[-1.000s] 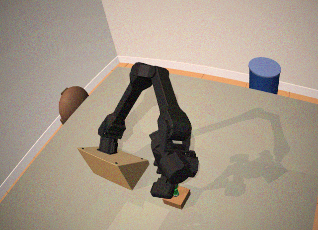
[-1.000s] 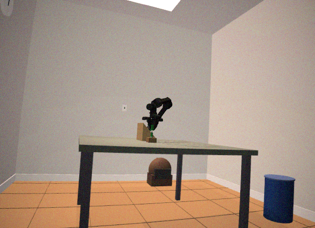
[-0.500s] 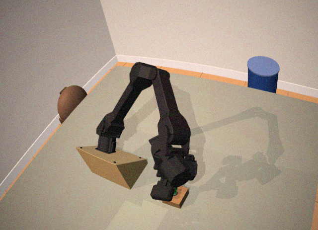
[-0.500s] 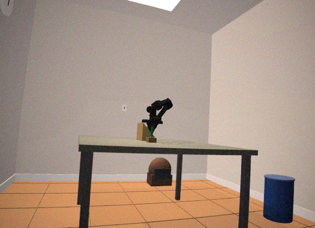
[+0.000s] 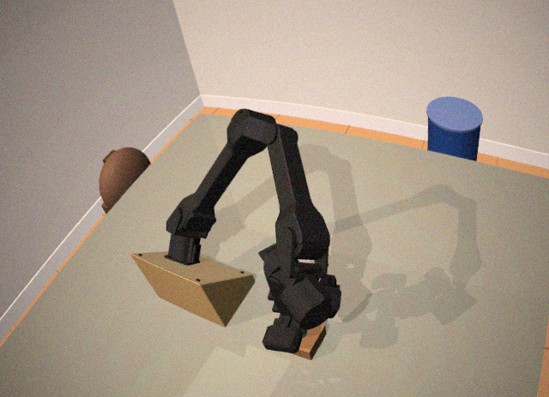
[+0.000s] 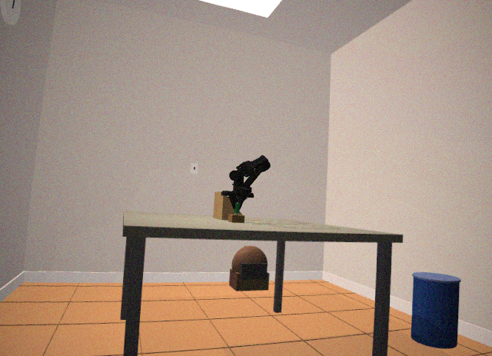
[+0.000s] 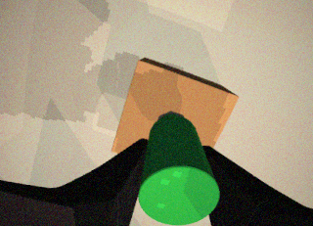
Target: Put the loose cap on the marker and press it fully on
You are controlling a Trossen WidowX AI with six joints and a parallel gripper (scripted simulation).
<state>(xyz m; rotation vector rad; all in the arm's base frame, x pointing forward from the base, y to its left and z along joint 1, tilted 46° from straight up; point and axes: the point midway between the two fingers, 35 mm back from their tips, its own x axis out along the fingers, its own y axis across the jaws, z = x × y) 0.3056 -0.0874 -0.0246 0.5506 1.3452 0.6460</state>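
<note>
Right now the green cap is 10 mm above my gripper tip. Round my gripper tip: holder block: 50 mm below.
</note>
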